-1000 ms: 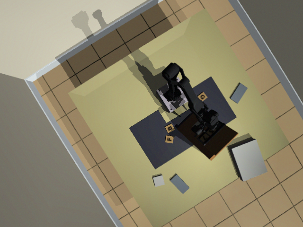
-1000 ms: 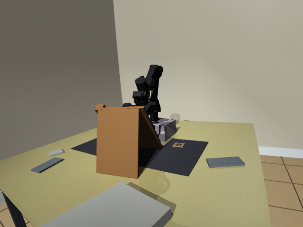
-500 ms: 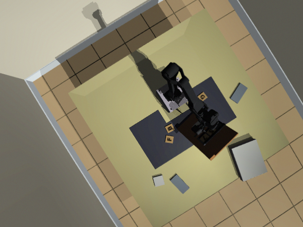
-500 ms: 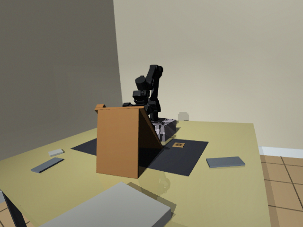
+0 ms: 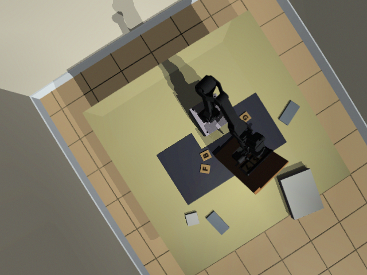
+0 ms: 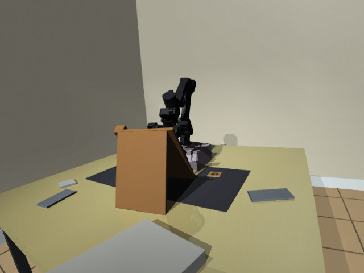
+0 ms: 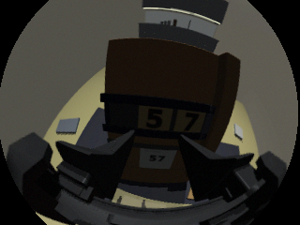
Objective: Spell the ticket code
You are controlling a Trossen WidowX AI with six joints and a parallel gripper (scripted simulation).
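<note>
Right now the white ticket is 3 cm behind my gripper tip, 2 cm to the right of it and 9 cm below it. Also, from my gripper tip: dark mat: 13 cm behind, 7 cm to the right, 19 cm below; small white block: 15 cm ahead, 52 cm to the right, 19 cm below; large grey box: 45 cm ahead, 14 cm to the left, 17 cm below.
</note>
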